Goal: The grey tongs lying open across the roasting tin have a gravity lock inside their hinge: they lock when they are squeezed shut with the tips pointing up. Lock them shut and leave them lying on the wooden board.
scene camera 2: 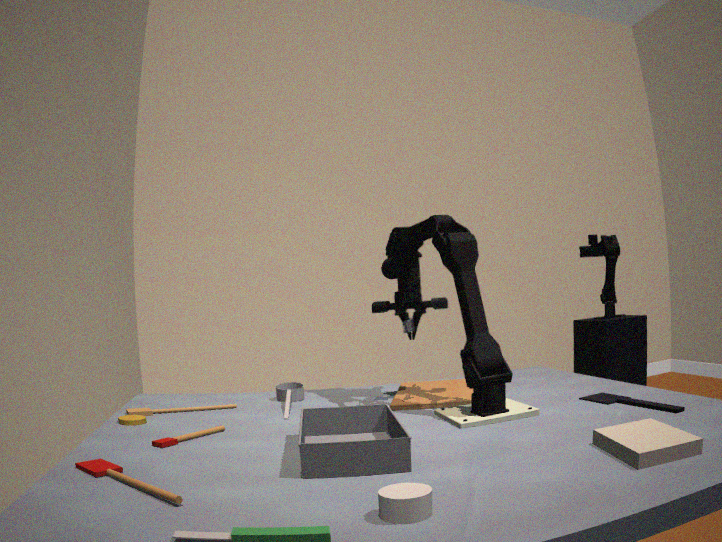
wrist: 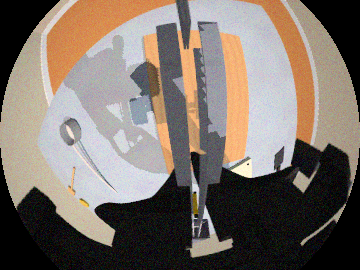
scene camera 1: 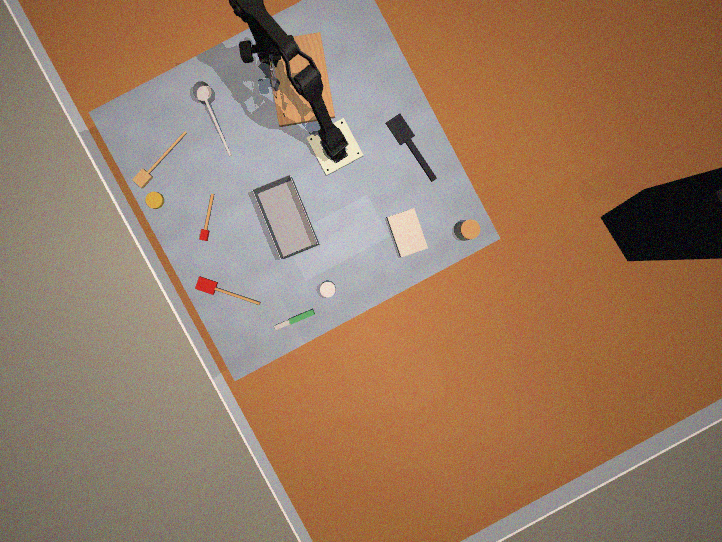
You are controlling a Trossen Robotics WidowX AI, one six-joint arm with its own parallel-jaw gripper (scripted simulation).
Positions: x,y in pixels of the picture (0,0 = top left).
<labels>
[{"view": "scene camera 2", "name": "gripper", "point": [412,339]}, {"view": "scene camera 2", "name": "cream block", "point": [646,443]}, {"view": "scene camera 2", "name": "black spatula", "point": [603,398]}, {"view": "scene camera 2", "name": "red spatula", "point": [99,467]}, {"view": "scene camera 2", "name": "wooden board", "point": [417,395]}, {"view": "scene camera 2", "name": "grey roasting tin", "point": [354,441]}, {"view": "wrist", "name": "gripper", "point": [188,156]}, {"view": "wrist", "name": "wooden board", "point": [237,83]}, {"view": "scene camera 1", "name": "gripper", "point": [275,66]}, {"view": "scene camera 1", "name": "cream block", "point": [405,227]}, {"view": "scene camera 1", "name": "wooden board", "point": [292,108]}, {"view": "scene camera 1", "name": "grey roasting tin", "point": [279,201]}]
</labels>
